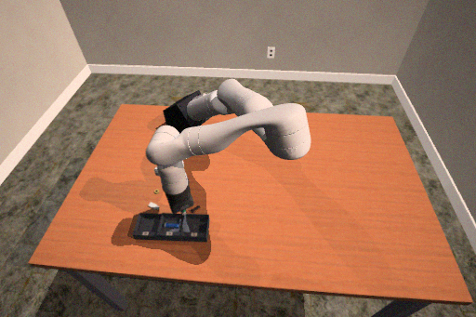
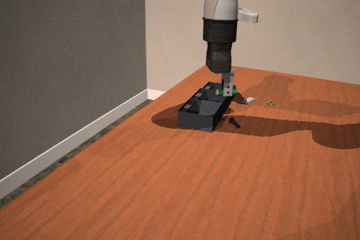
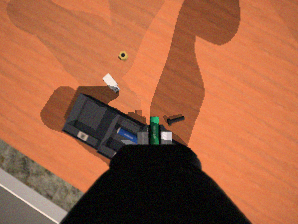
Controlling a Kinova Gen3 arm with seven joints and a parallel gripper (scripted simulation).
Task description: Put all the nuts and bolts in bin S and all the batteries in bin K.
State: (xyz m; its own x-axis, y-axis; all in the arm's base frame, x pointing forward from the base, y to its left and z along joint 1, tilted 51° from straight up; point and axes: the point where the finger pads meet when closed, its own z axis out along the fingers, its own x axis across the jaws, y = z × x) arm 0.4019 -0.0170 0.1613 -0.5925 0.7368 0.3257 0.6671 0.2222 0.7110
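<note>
Now: the three-compartment bin tray 6 cm below my hand, 5 cm ahead of it and 2 cm to the right of it. The rest, counted from my hand: blue battery 7 cm below, 5 cm ahead, 3 cm to the right; green battery 1 cm below; black bolt 7 cm below, 4 cm behind, 2 cm to the left.
</note>
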